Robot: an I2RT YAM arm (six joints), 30 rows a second.
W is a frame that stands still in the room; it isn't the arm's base.
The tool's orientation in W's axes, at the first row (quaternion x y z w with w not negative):
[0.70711 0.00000 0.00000 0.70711]
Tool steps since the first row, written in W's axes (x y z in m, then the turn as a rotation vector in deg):
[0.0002 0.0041 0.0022 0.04 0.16 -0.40]
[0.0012 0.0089 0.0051 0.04 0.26 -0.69]
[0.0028 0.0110 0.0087 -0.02 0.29 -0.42]
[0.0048 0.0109 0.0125 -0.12 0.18 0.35]
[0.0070 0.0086 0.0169 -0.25 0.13 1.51]
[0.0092 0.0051 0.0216 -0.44 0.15 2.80]
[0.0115 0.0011 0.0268 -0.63 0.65 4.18]
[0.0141 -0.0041 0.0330 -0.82 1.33 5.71]
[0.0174 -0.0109 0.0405 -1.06 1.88 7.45]
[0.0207 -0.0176 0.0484 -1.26 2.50 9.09]
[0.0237 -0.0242 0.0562 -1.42 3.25 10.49]
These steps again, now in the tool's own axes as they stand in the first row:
[0.0002 0.0022 -0.0041 0.04 -0.40 -0.16]
[0.0012 0.0051 -0.0089 0.04 -0.69 -0.26]
[0.0028 0.0087 -0.0110 -0.02 -0.42 -0.29]
[0.0048 0.0125 -0.0109 -0.12 0.35 -0.18]
[0.0070 0.0169 -0.0086 -0.25 1.51 -0.13]
[0.0092 0.0216 -0.0051 -0.44 2.80 -0.15]
[0.0115 0.0268 -0.0011 -0.63 4.18 -0.65]
[0.0141 0.0330 0.0041 -0.82 5.71 -1.33]
[0.0174 0.0405 0.0109 -1.06 7.45 -1.88]
[0.0207 0.0484 0.0176 -1.26 9.09 -2.50]
[0.0237 0.0562 0.0242 -1.42 10.49 -3.25]

